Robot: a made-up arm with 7 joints. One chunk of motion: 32 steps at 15 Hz.
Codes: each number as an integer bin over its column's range. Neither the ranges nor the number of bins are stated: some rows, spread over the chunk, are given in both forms.
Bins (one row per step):
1: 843 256 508 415 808 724 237
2: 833 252 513 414 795 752 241
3: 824 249 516 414 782 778 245
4: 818 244 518 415 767 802 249
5: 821 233 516 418 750 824 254
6: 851 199 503 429 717 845 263
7: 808 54 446 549 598 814 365
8: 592 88 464 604 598 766 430
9: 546 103 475 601 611 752 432
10: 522 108 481 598 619 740 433
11: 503 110 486 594 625 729 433
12: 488 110 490 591 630 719 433
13: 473 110 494 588 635 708 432
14: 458 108 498 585 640 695 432
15: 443 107 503 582 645 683 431
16: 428 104 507 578 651 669 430
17: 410 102 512 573 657 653 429
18: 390 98 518 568 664 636 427
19: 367 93 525 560 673 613 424
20: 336 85 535 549 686 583 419
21: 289 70 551 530 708 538 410
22: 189 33 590 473 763 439 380
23: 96 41 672 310 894 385 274
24: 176 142 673 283 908 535 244
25: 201 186 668 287 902 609 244
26: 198 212 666 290 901 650 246
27: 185 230 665 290 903 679 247
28: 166 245 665 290 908 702 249
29: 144 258 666 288 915 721 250
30: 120 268 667 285 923 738 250
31: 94 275 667 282 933 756 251
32: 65 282 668 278 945 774 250
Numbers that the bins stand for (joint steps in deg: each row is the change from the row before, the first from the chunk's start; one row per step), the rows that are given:
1: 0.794 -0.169 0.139 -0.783 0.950 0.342 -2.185
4: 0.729 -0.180 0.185 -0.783 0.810 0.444 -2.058
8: 0.141 -0.321 -0.063 0.409 0.235 0.397 -0.137
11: -0.091 -0.301 0.038 0.346 0.327 0.349 -0.106
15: -0.247 -0.304 0.116 0.270 0.395 0.289 -0.127
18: -0.385 -0.312 0.185 0.182 0.460 0.228 -0.169
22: -0.908 -0.370 0.517 -0.417 0.797 -0.029 -0.668
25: -0.877 -0.232 0.876 -1.590 1.270 0.192 -2.111
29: -1.025 -0.168 0.867 -1.584 1.314 0.338 -2.047
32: -1.231 -0.146 0.876 -1.647 1.416 0.407 -2.047
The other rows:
2: 0.768 -0.173 0.162 -0.789 0.906 0.379 -2.143
3: 0.745 -0.176 0.176 -0.789 0.861 0.412 -2.100
5: 0.737 -0.190 0.176 -0.764 0.753 0.472 -2.005
6: 0.815 -0.221 0.116 -0.695 0.640 0.500 -1.909
7: 0.703 -0.351 -0.146 0.062 0.235 0.459 -0.827
9: 0.021 -0.307 -0.013 0.390 0.279 0.379 -0.116
10: -0.041 -0.303 0.015 0.371 0.307 0.363 -0.106
12: -0.130 -0.301 0.056 0.327 0.344 0.336 -0.106
13: -0.169 -0.301 0.075 0.308 0.361 0.321 -0.116
14: -0.208 -0.303 0.093 0.289 0.378 0.304 -0.116
16: -0.286 -0.306 0.135 0.245 0.416 0.271 -0.137
17: -0.333 -0.308 0.158 0.214 0.436 0.250 -0.148
19: -0.445 -0.316 0.217 0.132 0.490 0.198 -0.201
20: -0.526 -0.323 0.263 0.062 0.535 0.159 -0.254
21: -0.648 -0.337 0.337 -0.058 0.610 0.100 -0.350
23: -1.150 -0.363 0.894 -1.445 1.243 -0.099 -1.793
24: -0.942 -0.272 0.899 -1.615 1.290 0.096 -2.111
26: -0.885 -0.209 0.867 -1.571 1.266 0.246 -2.090
27: -0.919 -0.193 0.862 -1.571 1.273 0.284 -2.079
28: -0.968 -0.179 0.862 -1.571 1.290 0.314 -2.058
30: -1.088 -0.159 0.871 -1.603 1.341 0.360 -2.047
31: -1.155 -0.152 0.871 -1.622 1.375 0.384 -2.037

